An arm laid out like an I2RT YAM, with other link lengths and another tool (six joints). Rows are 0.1 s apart.
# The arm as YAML. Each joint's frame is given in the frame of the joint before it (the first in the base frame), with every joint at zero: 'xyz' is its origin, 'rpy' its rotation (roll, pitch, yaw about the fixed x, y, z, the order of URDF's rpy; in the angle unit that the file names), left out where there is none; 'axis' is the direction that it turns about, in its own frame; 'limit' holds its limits. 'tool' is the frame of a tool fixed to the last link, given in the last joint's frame.
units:
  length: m
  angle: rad
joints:
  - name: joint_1
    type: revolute
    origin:
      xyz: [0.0, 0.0, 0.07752]
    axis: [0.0, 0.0, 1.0]
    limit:
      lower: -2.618
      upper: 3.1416
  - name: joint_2
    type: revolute
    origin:
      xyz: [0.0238, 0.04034, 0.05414]
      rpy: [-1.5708, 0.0, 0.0]
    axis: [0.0, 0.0, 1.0]
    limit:
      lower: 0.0
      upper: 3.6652
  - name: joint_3
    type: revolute
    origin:
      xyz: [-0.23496, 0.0, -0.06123]
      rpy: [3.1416, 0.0, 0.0]
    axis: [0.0, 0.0, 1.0]
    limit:
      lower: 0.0
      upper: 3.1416
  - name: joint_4
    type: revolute
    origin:
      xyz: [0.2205, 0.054, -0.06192]
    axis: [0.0, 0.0, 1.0]
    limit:
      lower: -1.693
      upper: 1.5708
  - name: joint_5
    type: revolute
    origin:
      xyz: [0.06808, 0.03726, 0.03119]
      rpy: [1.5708, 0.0, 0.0]
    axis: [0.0, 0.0, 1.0]
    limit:
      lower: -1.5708
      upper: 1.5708
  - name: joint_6
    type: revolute
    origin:
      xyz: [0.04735, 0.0, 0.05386]
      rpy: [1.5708, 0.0, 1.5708]
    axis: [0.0, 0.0, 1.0]
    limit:
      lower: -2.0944
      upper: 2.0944
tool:
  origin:
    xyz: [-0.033, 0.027, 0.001]
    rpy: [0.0, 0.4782, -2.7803]
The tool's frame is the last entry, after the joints.
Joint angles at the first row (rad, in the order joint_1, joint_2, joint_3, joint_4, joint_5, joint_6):
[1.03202 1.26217 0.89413 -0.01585 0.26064 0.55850]
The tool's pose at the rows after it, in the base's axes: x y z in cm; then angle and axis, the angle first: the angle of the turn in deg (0 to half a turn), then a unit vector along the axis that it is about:
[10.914, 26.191, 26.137, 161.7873, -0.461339, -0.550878, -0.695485]
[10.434, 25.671, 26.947, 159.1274, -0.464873, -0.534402, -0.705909]
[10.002, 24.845, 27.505, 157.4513, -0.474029, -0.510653, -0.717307]
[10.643, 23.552, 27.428, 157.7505, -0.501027, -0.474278, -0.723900]
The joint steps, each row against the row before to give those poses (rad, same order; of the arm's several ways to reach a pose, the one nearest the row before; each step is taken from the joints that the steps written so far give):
[-0.00047 -0.01921 -0.00665 -0.02079 -0.04283 0.03281]
[-0.00120 -0.04091 -0.01099 -0.00594 -0.02943 0.04301]
[-0.00398 -0.05457 -0.02901 -0.00202 -0.00815 0.05189]
[-0.04793 -0.04985 -0.04359 -0.00341 -0.00297 0.06310]

